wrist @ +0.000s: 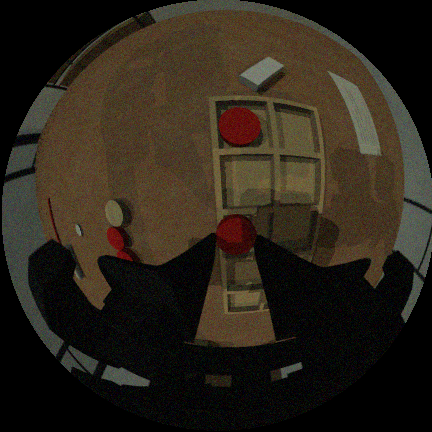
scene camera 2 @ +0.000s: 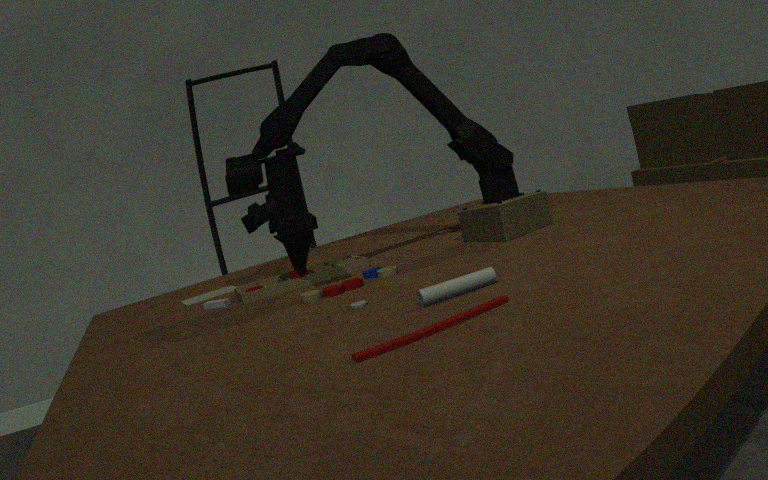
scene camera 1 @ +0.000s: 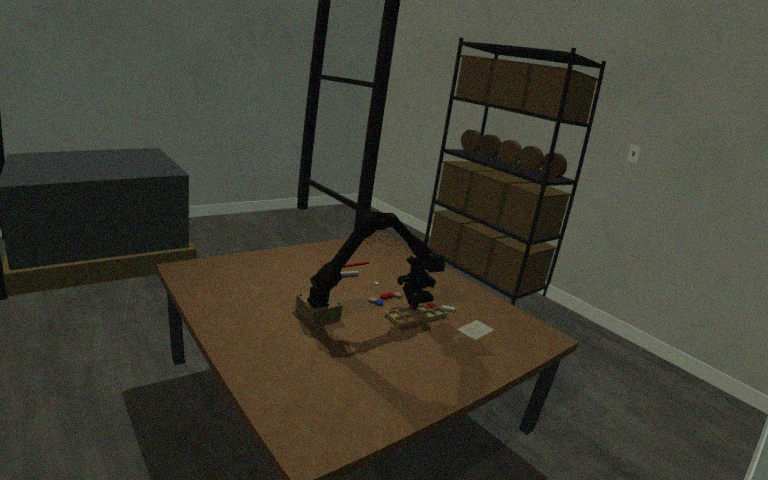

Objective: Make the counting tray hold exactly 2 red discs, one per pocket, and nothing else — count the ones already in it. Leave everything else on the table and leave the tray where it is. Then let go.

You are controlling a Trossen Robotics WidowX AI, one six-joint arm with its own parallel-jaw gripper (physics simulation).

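The wooden counting tray [scene camera 1: 400, 326] [wrist: 322, 172] [scene camera 2: 266, 291] has two columns of pockets. One red disc [wrist: 239, 126] [scene camera 2: 254, 289] [scene camera 1: 430, 305] lies in the corner pocket at the top left in the wrist view. My gripper [wrist: 234, 238] [scene camera 2: 300, 272] is shut on another red disc [wrist: 232, 227] [scene camera 2: 294, 275]. The held disc is over the same column, at the third pocket from that end; the fingers hide part of the tray, and its exact height is hard to tell. Two more red discs [wrist: 118, 238] [scene camera 2: 333, 290] [scene camera 1: 386, 296] lie side by side on the table, outside the tray.
Near the loose discs are a cream disc [wrist: 114, 213] [scene camera 2: 309, 296] and a blue disc [scene camera 2: 370, 273] [scene camera 1: 378, 302]. A white block [wrist: 261, 74] [scene camera 2: 216, 303] and a paper sheet [wrist: 357, 112] [scene camera 1: 475, 329] lie by the tray. A grey cylinder [scene camera 2: 457, 286] and red rod [scene camera 2: 430, 329] lie farther off.
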